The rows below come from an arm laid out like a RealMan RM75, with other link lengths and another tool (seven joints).
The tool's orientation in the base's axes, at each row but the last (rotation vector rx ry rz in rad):
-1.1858 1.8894 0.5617
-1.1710 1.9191 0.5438
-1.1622 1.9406 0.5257
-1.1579 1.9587 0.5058
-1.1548 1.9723 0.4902
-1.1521 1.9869 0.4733
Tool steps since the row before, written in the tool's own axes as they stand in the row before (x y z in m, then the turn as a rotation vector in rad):
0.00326 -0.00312 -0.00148 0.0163 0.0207 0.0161
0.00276 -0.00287 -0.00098 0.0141 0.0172 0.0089
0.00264 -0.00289 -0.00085 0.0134 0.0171 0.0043
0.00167 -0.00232 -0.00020 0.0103 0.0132 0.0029
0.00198 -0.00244 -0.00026 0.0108 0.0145 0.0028
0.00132 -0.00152 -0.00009 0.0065 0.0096 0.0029
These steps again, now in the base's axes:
0.00144 -0.00420 -0.00168 -0.0155 0.0125 -0.0236
0.00143 -0.00352 -0.00153 -0.0149 0.0070 -0.0174
0.00147 -0.00343 -0.00147 -0.0166 0.0041 -0.0141
0.00146 -0.00222 -0.00108 -0.0129 0.0029 -0.0106
0.00142 -0.00252 -0.00125 -0.0142 0.0033 -0.0110
0.00087 -0.00159 -0.00087 -0.0088 0.0032 -0.0074

